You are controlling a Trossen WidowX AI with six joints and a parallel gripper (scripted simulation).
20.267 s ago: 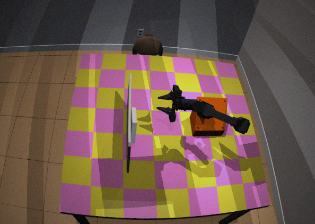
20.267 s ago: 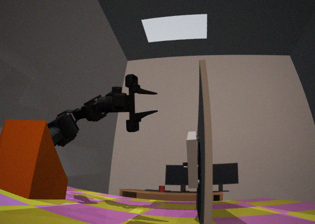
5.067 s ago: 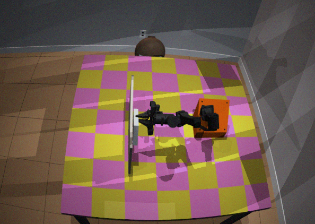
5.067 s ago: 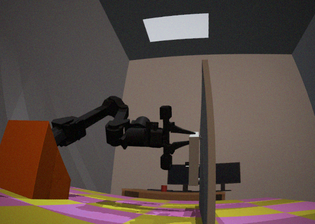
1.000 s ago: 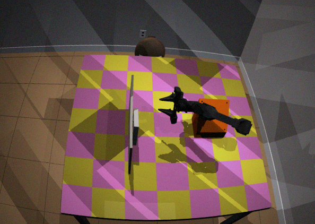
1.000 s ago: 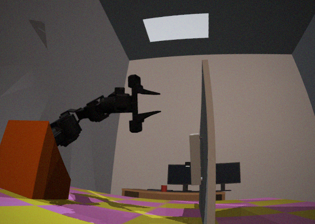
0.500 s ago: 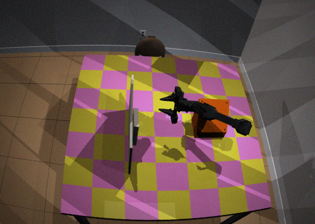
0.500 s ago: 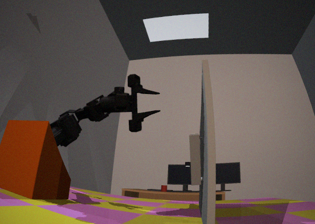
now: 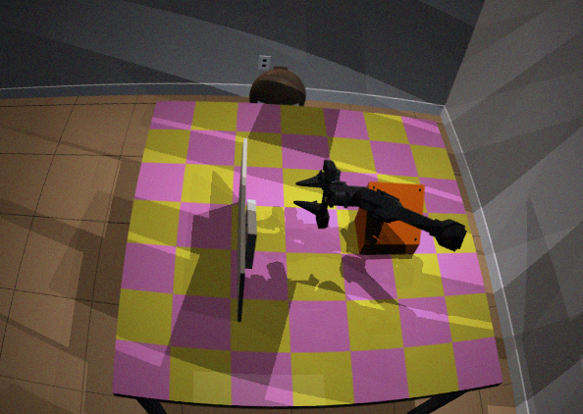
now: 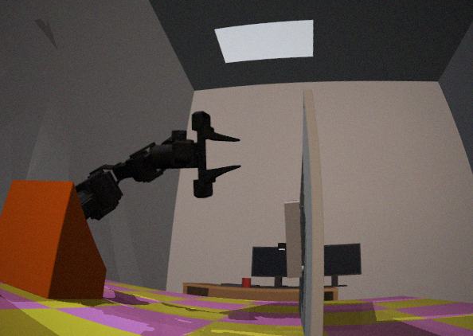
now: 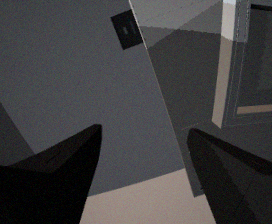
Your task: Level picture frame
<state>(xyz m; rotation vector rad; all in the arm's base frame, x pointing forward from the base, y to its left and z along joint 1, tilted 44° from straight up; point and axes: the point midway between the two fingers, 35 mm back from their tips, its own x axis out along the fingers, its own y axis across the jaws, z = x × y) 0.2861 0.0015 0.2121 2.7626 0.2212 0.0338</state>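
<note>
Right now the picture frame is 12 cm ahead of my gripper tip, 4 cm to the left of it and 17 cm below it. From my gripper tip the other things lie so: thin upright wall panel 13 cm ahead, 2 cm to the left, 18 cm below.
</note>
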